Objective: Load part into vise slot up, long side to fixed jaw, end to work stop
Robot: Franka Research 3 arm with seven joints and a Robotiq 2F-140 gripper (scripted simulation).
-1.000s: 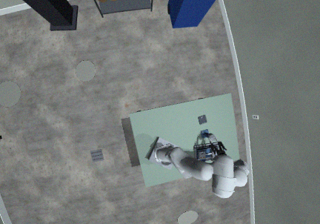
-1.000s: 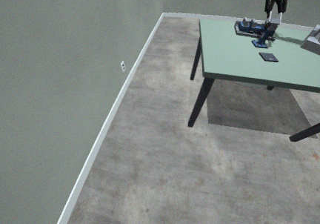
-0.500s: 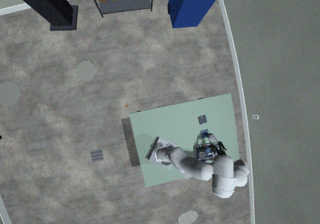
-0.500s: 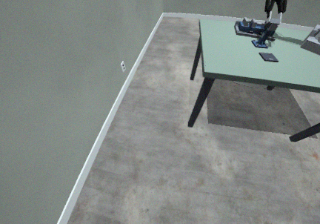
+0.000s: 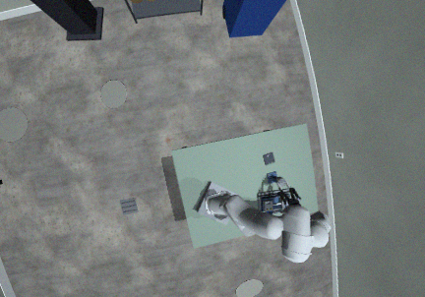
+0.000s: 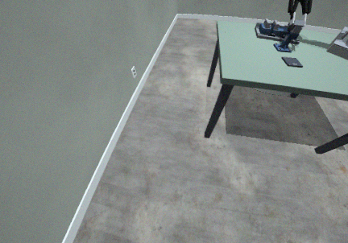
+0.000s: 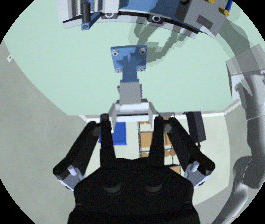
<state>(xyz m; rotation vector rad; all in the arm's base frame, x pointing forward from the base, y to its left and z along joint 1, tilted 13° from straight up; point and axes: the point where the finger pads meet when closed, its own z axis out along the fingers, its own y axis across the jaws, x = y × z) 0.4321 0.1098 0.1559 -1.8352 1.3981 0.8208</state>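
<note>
My hand is 10 mm to the right of the part and 10 mm above it. The rest, counted from my hand: vise 20 mm ahead, 190 mm to the right, 130 mm below.
</note>
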